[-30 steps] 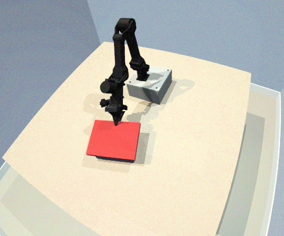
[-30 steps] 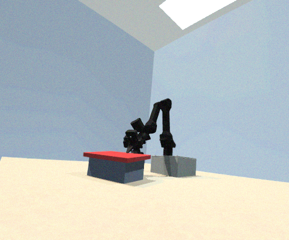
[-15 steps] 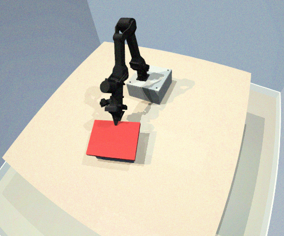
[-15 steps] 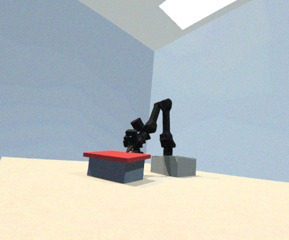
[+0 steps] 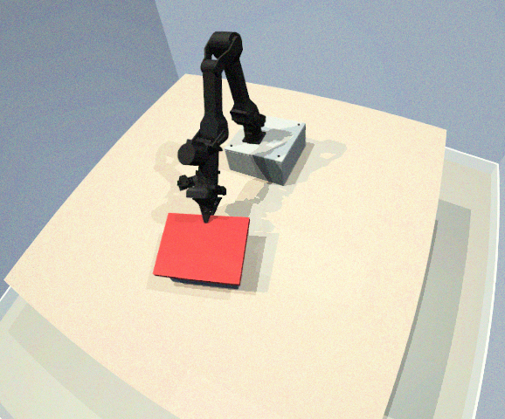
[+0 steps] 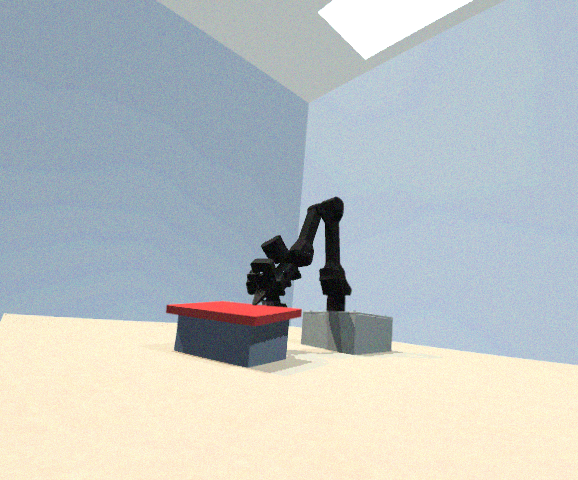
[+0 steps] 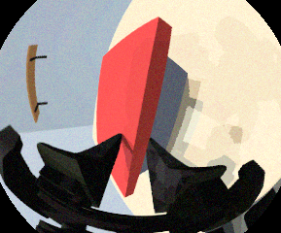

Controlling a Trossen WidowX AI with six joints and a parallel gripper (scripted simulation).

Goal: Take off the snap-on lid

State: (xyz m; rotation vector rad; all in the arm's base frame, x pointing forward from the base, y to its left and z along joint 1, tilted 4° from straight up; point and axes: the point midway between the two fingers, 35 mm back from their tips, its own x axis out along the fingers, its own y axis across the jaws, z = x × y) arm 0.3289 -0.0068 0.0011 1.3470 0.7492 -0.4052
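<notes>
The red lid is 8 cm ahead of my gripper tip and 2 cm to the left of it. The rest, counted from my gripper tip: storage box (8 cm ahead, 2 cm to the left, 5 cm below).
</notes>
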